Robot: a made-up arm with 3 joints.
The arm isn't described. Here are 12 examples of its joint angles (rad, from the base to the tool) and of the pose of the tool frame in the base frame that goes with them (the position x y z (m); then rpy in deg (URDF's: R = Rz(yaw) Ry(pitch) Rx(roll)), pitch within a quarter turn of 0, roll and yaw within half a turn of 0).
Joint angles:
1: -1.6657 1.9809 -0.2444
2: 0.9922 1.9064 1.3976
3: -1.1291 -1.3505 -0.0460
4: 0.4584 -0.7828 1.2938
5: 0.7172 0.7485 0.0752
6: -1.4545 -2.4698 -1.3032
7: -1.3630 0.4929 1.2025
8: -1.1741 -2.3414 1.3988
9: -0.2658 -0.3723 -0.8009
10: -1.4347 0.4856 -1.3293
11: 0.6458 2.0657 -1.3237
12: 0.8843 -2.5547 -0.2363
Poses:
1: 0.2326 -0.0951 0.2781 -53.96 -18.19 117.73
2: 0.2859 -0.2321 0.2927 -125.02 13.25 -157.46
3: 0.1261 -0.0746 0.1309 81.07 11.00 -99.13
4: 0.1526 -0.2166 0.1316 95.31 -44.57 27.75
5: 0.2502 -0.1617 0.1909 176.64 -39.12 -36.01
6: 0.1873 -0.0266 0.1854 4.87 9.90 126.65
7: 0.1965 -0.1995 0.2210 -64.52 -25.78 83.78
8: 0.1016 -0.0291 0.1806 74.71 15.40 -51.31
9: 0.1554 -0.1600 0.1567 110.89 30.09 -57.97
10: 0.2105 -0.1541 0.1935 146.40 -12.36 -98.33
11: 0.2198 -0.2040 0.2850 -147.95 -39.91 -20.12
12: 0.1563 -0.2979 0.2796 -61.43 51.30 -113.37
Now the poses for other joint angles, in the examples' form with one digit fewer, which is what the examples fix.
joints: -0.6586 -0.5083 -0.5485
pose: 0.151 -0.145 0.143 105.9 10.9 -75.0
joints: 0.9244 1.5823 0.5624
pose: 0.286 -0.187 0.267 -120.8 -20.0 -106.2
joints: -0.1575 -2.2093 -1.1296
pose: 0.087 -0.147 0.251 -16.3 6.8 -160.2
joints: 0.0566 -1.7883 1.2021
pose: 0.060 -0.208 0.198 93.7 15.6 13.1
